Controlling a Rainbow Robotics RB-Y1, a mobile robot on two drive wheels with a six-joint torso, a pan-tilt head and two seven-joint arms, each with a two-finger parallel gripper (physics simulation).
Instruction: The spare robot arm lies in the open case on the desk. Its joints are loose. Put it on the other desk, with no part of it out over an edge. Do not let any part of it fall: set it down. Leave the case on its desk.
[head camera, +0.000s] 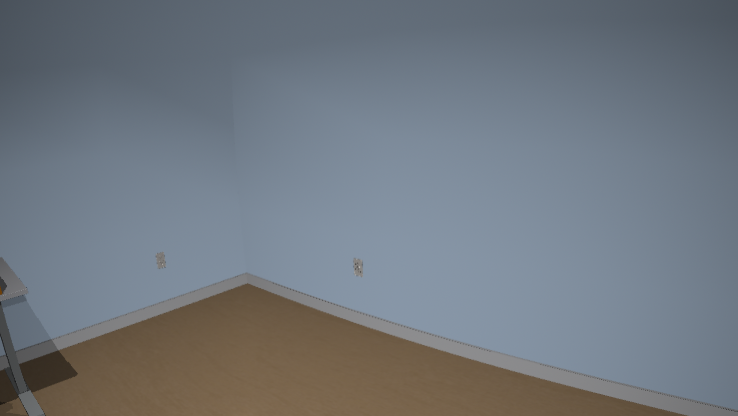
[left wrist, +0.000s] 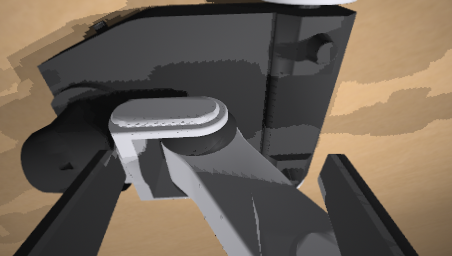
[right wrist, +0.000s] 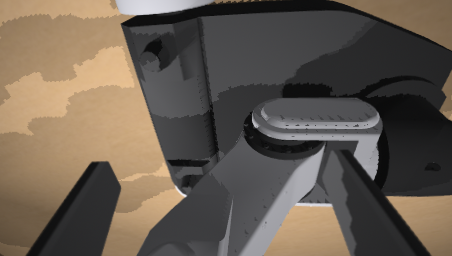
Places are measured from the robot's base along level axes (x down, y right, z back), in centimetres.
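Pixels of known places: left gripper, between the fingertips: (left wrist: 222, 165); right gripper, between the fingertips: (right wrist: 220, 169).
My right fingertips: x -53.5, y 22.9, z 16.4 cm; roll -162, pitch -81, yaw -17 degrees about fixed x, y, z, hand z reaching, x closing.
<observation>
Behind a point stands the place of what it marks.
The right end of a light desk (head camera: 13, 285) @(z -237.5, x -72.1, y -55.6 cm) shows at the left edge of the head view, with a small sliver of the orange case (head camera: 1, 289) @(z -226.3, x -74.6, y -60.0 cm) on it. The spare robot arm and the other desk do not show in the head view. My left gripper (left wrist: 222, 165) @(z 18.7, x -53.3, y -22.3 cm) is open, with its two dark fingers wide apart. My right gripper (right wrist: 220, 169) @(z 16.4, x -53.5, y 22.9 cm) is open in the same way. Both hang over the floor beside my own body, away from the case, and hold nothing.
A grey desk leg (head camera: 12, 351) @(z -256.3, x -28.6, y -71.0 cm) stands on the brown floor (head camera: 248, 351) @(z -252.5, x 0.0, y 70.3 cm) at the left. Blue walls (head camera: 465, 206) @(z -179.2, x -88.6, y 174.1 cm) meet in a corner, with an outlet (head camera: 160, 260) @(z -340.4, x -40.1, y 34.3 cm) on the left wall. My dark mobile base (left wrist: 210, 45) @(z 19.9, x -16.9, y -17.2 cm) (right wrist: 260, 45) @(z 18.7, x -16.9, y 16.9 cm) and grey torso parts (left wrist: 240, 185) @(z 16.2, x -41.5, y -5.1 cm) (right wrist: 260, 185) @(z 18.6, x -40.1, y 5.1 cm) show below the wrists.
</observation>
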